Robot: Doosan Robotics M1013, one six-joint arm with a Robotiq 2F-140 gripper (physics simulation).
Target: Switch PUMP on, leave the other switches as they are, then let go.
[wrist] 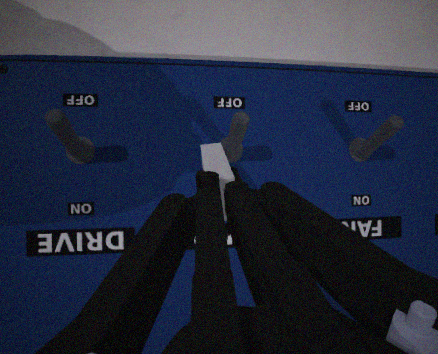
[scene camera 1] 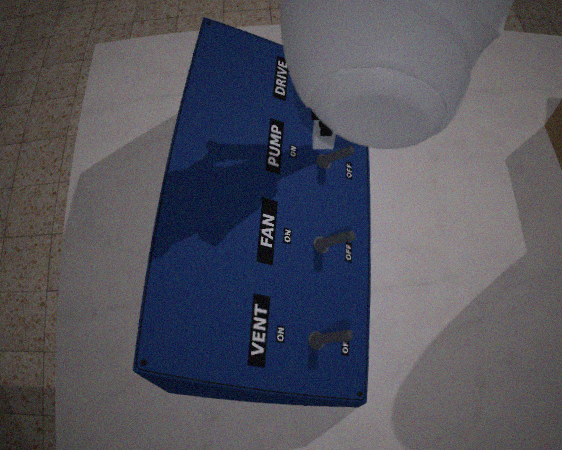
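The PUMP switch is a grey lever on the blue panel, tilted toward its OFF label. The FAN switch, the VENT switch and the DRIVE switch also tilt toward OFF. My gripper is shut, with nothing between its white fingertips. In the wrist view the fingertips are just beside the base of the PUMP lever, on the DRIVE side. Whether they touch it I cannot tell. The PUMP name label is mostly hidden behind the fingers there.
The panel lies on a pale table. The large arm link hides the DRIVE switch in the scene view. Tiled floor shows at the left. Shadows fall across the panel and the table.
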